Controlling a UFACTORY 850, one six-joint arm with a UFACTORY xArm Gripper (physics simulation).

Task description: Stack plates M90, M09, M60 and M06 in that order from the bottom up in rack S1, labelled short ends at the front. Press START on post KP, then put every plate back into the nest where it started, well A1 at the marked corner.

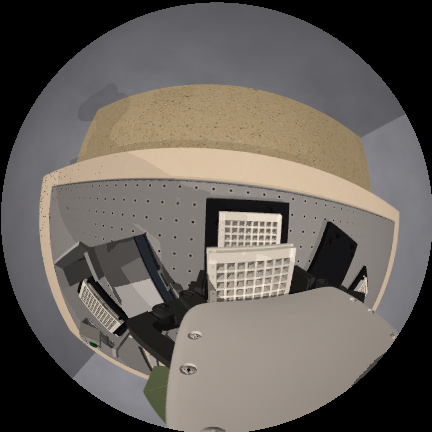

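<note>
My gripper is shut on a white multi-well plate, holding it above the board; dark fingers flank its sides, and my housing hides its near end. A second white plate lies lower, in a black nest, partly hidden by the held plate. Another white plate is at the lower left, and part of a further plate shows at the right. No plate labels can be read. A small grey post with a green button stands at the lower left. I cannot tell which holder is rack S1.
A large grey device with a dark blue edge stands left of the held plate. A black holder without a plate is at the right. The perforated board has a beige rim. A green object shows at the bottom.
</note>
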